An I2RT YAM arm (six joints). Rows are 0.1 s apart.
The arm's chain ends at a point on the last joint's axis. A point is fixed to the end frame.
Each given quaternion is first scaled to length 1.
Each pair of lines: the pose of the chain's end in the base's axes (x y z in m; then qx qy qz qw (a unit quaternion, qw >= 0)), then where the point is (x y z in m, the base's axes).
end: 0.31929 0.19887 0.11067 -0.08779 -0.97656 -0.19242 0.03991
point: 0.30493 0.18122 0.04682
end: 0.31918 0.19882 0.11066 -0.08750 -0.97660 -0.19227 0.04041
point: 0.30478 0.18115 0.04682
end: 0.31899 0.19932 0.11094 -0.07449 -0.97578 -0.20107 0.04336
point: 0.30508 0.18251 0.04676
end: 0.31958 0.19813 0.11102 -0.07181 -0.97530 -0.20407 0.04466
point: 0.30569 0.18166 0.04675
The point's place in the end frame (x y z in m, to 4 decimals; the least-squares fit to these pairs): 0.0042 -0.0423 0.0528
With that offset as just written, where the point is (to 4 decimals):
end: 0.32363 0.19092 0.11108 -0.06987 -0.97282 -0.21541 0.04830
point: 0.3095 0.1759 0.0465
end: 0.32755 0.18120 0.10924 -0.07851 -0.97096 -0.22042 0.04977
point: 0.3128 0.1671 0.0446
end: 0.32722 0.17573 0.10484 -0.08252 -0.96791 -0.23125 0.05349
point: 0.3118 0.1632 0.0400
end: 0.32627 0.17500 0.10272 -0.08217 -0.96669 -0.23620 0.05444
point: 0.3108 0.1631 0.0378
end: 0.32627 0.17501 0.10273 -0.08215 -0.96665 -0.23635 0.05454
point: 0.3108 0.1632 0.0378
